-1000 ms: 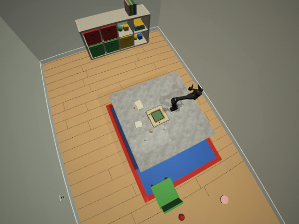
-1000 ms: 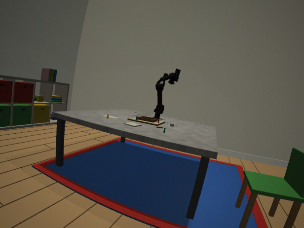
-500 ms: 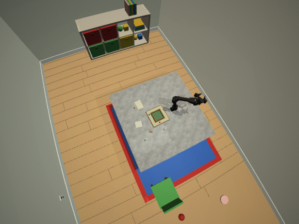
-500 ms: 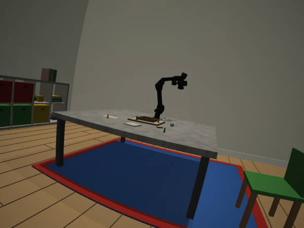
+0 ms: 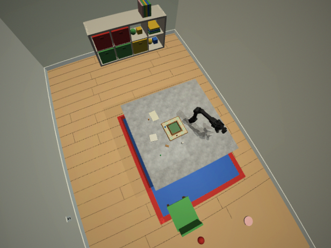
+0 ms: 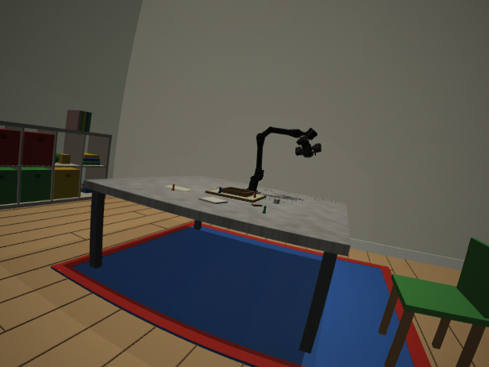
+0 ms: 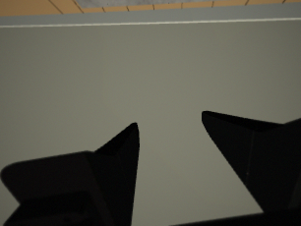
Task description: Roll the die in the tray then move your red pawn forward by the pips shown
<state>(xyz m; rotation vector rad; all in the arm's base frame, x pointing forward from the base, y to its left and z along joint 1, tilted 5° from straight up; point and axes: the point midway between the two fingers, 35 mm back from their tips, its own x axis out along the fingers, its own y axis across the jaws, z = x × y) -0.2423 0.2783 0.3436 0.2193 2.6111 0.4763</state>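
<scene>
The white die is 52 cm ahead of my gripper tip, 30 cm below it and 5 cm to the right of it. Round my gripper tip: small brown tile: 73 cm ahead, 31 cm below, 8 cm to the right; red pawn: 55 cm ahead, 29 cm below, 17 cm to the right; green felt tray: 54 cm ahead, 31 cm below, 29 cm to the right.
</scene>
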